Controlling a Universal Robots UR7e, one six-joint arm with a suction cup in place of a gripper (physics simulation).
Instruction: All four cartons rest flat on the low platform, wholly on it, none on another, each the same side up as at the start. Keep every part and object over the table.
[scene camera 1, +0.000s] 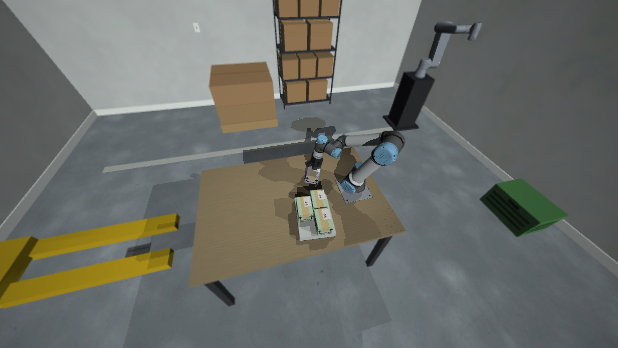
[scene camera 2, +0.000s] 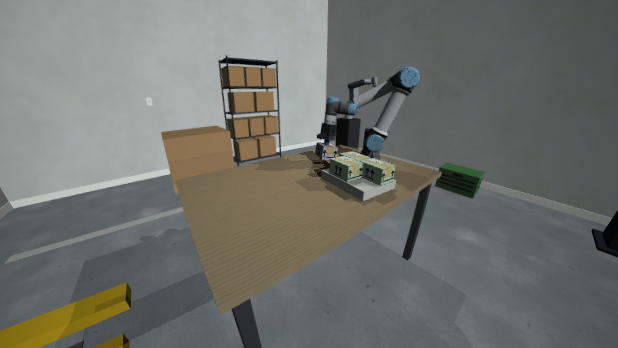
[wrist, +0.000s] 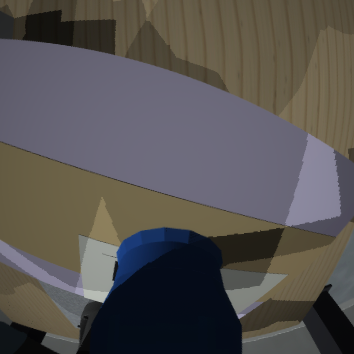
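Observation:
A purple carton (scene camera 1: 312, 176) (scene camera 2: 327, 150) (wrist: 165, 135) hangs upright from my suction cup (scene camera 1: 314, 168) (scene camera 2: 327, 143) (wrist: 169, 240), low over the table behind the platform. The cup is on its taped, labelled top. The low grey platform (scene camera 1: 307, 232) (scene camera 2: 381, 191) bears three green cartons, each flat with its label up: one at the left (scene camera 1: 304, 208) (scene camera 2: 345, 169), one at the front right (scene camera 1: 324, 221) (scene camera 2: 379, 172) and one at the back right (scene camera 1: 319, 199). The platform's front left part is bare. The gap under the purple carton is hard to judge.
The wooden table (scene camera 1: 240, 220) (scene camera 2: 250, 220) carries the arm's base plate (scene camera 1: 358, 196) right of the cartons. Beyond the table stand a large cardboard box (scene camera 1: 243, 97), a shelf rack (scene camera 1: 306, 51), a green crate (scene camera 1: 522, 206) and yellow forks (scene camera 1: 105, 235).

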